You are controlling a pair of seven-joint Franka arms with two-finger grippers.
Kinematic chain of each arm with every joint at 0, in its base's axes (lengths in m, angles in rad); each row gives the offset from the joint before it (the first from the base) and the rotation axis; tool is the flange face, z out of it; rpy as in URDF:
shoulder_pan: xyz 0 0 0.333 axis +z
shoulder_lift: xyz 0 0 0 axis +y
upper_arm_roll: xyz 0 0 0.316 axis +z
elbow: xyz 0.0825 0 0 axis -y
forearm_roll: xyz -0.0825 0 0.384 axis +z
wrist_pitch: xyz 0 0 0 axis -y
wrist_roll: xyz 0.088 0 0 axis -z
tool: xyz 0 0 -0.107 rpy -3.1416 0 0
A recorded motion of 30 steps. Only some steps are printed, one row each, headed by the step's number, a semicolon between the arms.
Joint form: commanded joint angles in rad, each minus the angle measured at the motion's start. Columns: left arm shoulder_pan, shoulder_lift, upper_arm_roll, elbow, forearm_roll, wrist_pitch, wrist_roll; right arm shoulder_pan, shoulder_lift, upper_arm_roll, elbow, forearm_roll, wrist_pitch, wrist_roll.
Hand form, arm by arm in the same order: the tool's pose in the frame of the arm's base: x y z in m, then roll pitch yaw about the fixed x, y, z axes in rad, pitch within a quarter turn. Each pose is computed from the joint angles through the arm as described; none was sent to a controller.
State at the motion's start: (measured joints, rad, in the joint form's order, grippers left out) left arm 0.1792 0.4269 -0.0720 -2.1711 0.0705 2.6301 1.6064; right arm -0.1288 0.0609 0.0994 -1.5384 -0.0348 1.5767 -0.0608
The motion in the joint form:
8: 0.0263 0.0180 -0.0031 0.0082 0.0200 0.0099 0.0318; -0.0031 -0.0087 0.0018 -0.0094 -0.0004 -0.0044 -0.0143
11: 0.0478 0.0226 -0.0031 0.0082 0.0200 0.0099 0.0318; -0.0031 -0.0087 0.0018 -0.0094 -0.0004 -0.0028 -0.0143
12: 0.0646 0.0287 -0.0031 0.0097 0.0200 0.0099 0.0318; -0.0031 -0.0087 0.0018 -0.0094 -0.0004 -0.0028 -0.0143
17: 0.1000 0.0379 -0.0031 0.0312 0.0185 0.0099 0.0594; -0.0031 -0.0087 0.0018 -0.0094 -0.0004 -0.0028 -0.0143
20: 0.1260 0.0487 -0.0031 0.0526 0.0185 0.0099 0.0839; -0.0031 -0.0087 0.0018 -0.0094 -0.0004 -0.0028 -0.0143
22: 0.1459 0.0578 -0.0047 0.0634 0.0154 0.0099 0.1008; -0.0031 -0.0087 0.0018 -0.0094 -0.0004 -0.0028 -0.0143
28: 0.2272 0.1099 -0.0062 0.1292 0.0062 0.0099 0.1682; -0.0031 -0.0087 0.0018 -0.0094 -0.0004 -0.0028 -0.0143
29: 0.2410 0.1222 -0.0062 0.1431 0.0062 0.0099 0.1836; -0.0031 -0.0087 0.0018 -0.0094 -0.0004 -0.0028 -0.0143
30: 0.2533 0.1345 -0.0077 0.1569 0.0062 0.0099 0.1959; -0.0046 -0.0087 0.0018 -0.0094 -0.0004 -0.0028 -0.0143
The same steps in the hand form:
8: 0.5639 0.0711 0.1907 -3.1086 0.0161 -1.5783; 0.5696 -0.0228 0.6063 3.1138 0.0296 0.0445
11: 0.5616 0.0831 0.1881 -3.1131 0.0152 -1.5569; 0.5698 -0.0228 0.6065 3.1137 0.0280 0.0445
12: 0.5598 0.0924 0.1852 -3.1176 0.0141 -1.5401; 0.5698 -0.0228 0.6065 3.1137 0.0280 0.0445
17: 0.5631 0.1139 0.1876 -3.1057 0.0155 -1.5301; 0.5698 -0.0228 0.6065 3.1137 0.0280 0.0445
20: 0.5665 0.1302 0.1892 -3.0955 0.0177 -1.5277; 0.5698 -0.0228 0.6065 3.1137 0.0280 0.0445
22: 0.5668 0.1414 0.1878 -3.0935 0.0160 -1.5230; 0.5698 -0.0228 0.6065 3.1137 0.0280 0.0445
28: 0.5701 0.1926 0.1812 -3.0792 0.0140 -1.4998; 0.5698 -0.0228 0.6065 3.1137 0.0280 0.0445
29: 0.5706 0.2017 0.1789 -3.0777 0.0146 -1.5008; 0.5698 -0.0228 0.6065 3.1137 0.0280 0.0445
30: 0.5715 0.2092 0.1766 -3.0759 0.0143 -1.5015; 0.5698 -0.0236 0.6065 3.1137 0.0280 0.0430

